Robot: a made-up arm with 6 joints.
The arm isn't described. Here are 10 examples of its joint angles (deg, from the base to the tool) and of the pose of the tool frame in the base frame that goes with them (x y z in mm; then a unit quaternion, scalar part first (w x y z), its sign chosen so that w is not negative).
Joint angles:
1: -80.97 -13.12 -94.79 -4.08 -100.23 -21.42
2: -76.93 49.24 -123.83 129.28 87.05 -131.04
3: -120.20 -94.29 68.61 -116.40 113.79 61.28
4: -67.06 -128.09 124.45 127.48 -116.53 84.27
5: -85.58 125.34 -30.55 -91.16 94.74 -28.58
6: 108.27 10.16 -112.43 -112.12 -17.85 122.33
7: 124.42 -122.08 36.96 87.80 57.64 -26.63
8: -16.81 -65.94 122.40 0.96 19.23 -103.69
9: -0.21 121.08 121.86 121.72 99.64 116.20
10: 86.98 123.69 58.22 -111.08 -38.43 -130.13
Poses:
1: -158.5 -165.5 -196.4 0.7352 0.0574 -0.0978 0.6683
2: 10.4 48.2 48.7 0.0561 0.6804 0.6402 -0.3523
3: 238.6 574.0 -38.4 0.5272 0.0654 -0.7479 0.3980
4: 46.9 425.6 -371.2 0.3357 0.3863 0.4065 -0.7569
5: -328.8 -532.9 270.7 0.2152 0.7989 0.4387 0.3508
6: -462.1 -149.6 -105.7 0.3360 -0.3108 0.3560 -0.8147
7: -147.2 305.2 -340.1 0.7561 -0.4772 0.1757 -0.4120
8: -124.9 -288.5 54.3 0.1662 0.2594 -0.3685 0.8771
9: -125.9 -335.0 558.7 0.0643 -0.8752 0.2337 -0.4186
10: 276.4 34.9 290.6 0.1172 0.7400 -0.1887 0.6349
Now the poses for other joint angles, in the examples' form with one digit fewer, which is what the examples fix.
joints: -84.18 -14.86 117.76 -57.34 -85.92 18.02
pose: -81 -179 -388 0.809 -0.280 -0.349 -0.382
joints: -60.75 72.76 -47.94 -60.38 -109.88 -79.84
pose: -215 -74 241 0.240 -0.935 0.237 0.112
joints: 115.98 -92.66 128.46 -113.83 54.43 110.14
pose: 716 -147 162 0.681 0.211 -0.607 -0.351
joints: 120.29 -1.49 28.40 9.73 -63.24 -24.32
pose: 102 -261 -152 0.732 0.132 -0.077 0.664
